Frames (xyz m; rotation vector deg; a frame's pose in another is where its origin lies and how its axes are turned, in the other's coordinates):
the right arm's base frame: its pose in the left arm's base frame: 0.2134 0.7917 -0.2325 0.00 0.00 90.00
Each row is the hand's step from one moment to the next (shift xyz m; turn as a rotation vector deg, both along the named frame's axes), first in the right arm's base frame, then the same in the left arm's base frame.
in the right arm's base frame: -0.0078 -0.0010 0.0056 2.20 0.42 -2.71
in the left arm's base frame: 0.0010 -0.0078 0.0056 -0.42 2.20 -2.71
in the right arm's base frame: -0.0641 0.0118 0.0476 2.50 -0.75 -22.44
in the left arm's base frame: -0.0118 -0.0641 0.0476 0.75 2.50 -22.44
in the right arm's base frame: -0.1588 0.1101 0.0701 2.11 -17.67 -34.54
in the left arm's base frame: -0.1101 -0.1588 0.0701 17.67 2.11 -34.54
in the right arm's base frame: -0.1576 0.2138 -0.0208 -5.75 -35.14 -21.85
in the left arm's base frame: -0.2138 -0.1576 -0.0208 35.14 -5.75 -21.85
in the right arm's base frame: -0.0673 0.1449 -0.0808 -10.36 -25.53 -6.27
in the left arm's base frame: -0.1449 -0.0673 -0.0808 25.53 -10.36 -6.27
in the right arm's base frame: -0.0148 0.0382 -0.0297 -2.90 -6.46 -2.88
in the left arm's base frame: -0.0382 -0.0148 -0.0297 6.46 -2.90 -2.88
